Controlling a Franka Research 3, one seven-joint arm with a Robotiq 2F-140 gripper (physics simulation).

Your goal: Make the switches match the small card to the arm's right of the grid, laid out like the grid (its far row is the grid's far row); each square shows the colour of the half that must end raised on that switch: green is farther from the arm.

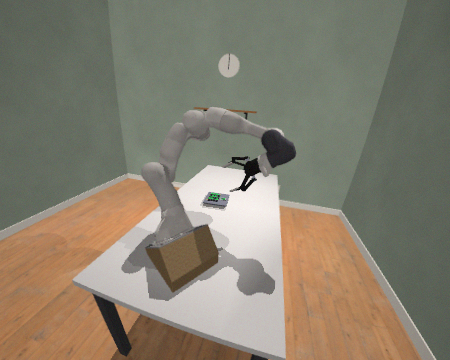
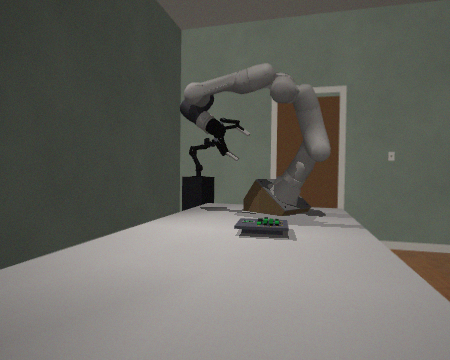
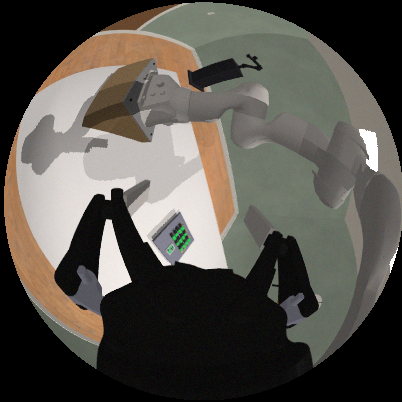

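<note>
A grey switch panel (image 1: 215, 204) (image 2: 261, 230) (image 3: 162, 239) sits on the white table. It carries a grid of small black and green switches (image 1: 214, 196) (image 2: 269, 221) (image 3: 181, 237). Green parts show on the switches, but which half of each is raised is too small to tell. The small card (image 1: 224, 199) (image 2: 248, 221) (image 3: 170, 249) lies on the panel beside the grid, with green marks on a pale ground; its separate squares cannot be read. My gripper (image 1: 230, 177) (image 2: 240, 145) (image 3: 198, 201) is open and empty, tilted, high above the table and well apart from the panel.
The arm stands on a brown wedge-shaped base (image 1: 185, 260) (image 2: 262, 197) (image 3: 112, 105) on the white table (image 1: 250, 310) (image 2: 210, 300). A black pedestal (image 2: 198, 192) (image 3: 217, 74) with a thin black jointed device stands beyond the table. A wall clock (image 1: 229, 65) hangs at the back.
</note>
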